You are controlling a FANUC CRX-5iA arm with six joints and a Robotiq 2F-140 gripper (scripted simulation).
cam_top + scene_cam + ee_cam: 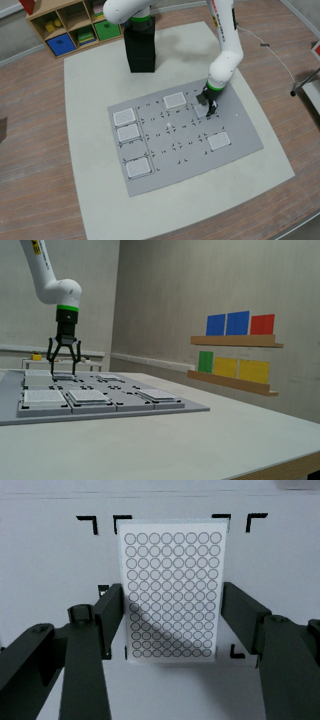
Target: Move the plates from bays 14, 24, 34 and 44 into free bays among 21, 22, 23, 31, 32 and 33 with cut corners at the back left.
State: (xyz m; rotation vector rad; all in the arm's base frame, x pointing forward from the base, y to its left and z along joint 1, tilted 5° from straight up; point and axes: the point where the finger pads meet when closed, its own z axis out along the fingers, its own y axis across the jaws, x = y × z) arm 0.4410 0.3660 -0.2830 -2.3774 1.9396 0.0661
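The sealed deep-well block lies 180 mm to the right of my hand, 70 mm behind it and 10 mm below it. Also, from my hand: sealed plate: 210 mm ahead, 40 mm to the left, 30 mm below.
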